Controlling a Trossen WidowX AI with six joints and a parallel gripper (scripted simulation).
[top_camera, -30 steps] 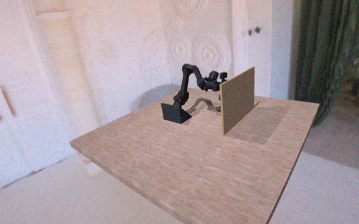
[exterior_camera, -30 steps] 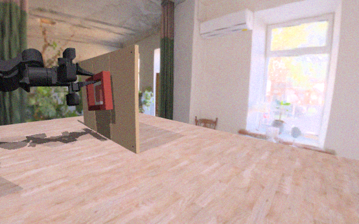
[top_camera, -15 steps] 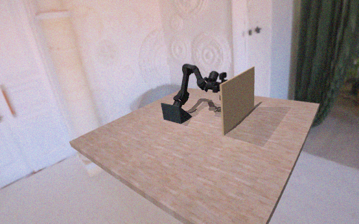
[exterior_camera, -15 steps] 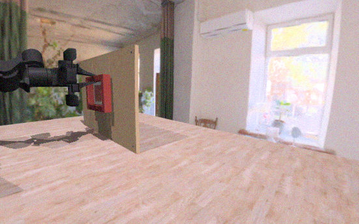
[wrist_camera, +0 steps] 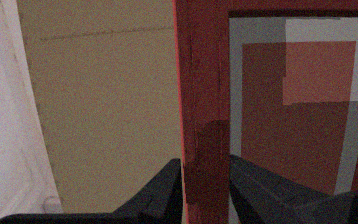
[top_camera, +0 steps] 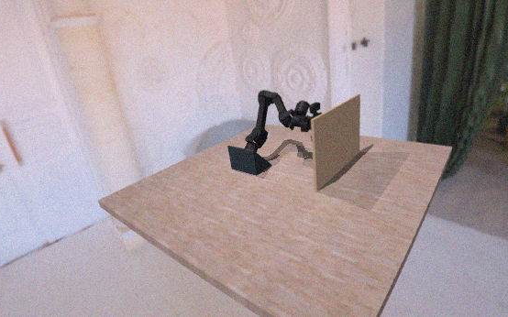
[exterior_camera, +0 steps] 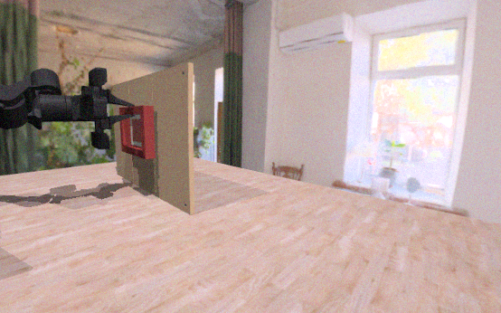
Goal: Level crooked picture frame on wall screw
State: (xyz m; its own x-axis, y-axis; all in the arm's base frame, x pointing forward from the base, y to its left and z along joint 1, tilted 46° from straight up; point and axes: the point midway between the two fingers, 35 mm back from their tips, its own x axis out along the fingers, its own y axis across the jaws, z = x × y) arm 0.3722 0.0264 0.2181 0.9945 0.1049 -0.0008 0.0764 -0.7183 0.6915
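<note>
My gripper tip is 5 cm above the red picture frame and 1 cm short of it. Also, from my gripper tip: tan wall board 7 cm below, 2 cm ahead, 1 cm to the left.
</note>
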